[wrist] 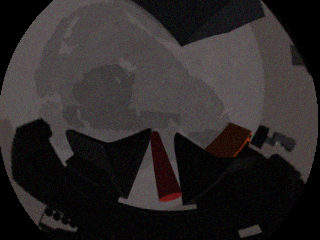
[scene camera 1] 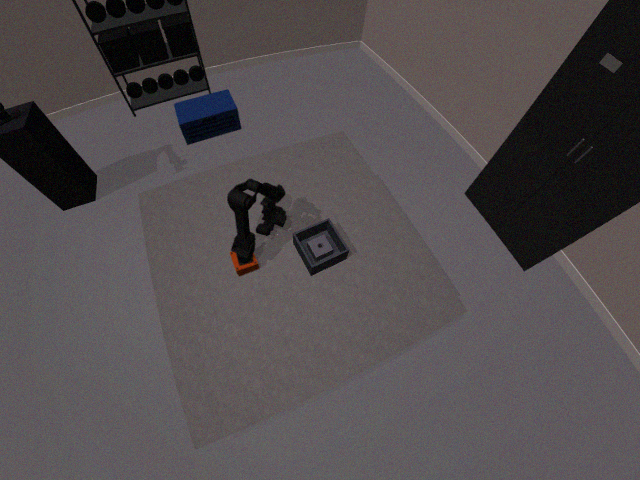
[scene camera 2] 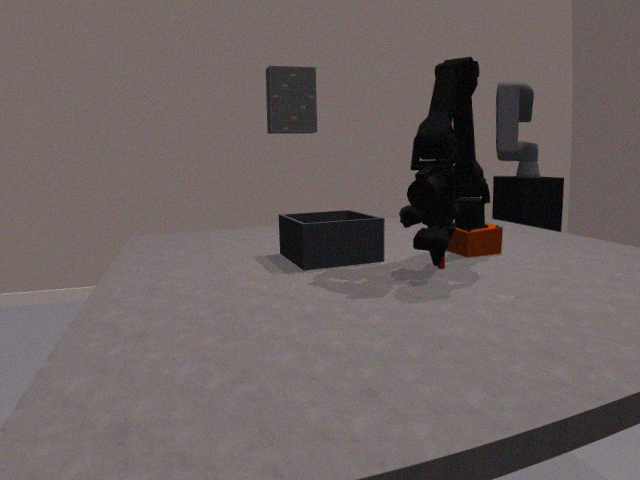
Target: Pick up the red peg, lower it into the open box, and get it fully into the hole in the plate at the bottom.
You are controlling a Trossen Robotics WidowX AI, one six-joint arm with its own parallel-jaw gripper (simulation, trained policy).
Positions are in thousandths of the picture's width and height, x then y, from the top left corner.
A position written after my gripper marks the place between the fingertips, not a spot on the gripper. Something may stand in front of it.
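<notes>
Scene camera 2: my gripper (scene camera 2: 685, 545), a dark box (scene camera 2: 493, 501). Scene camera 1: the box again (scene camera 1: 470, 497). Wrist view: my gripper (wrist: 511, 556).
</notes>
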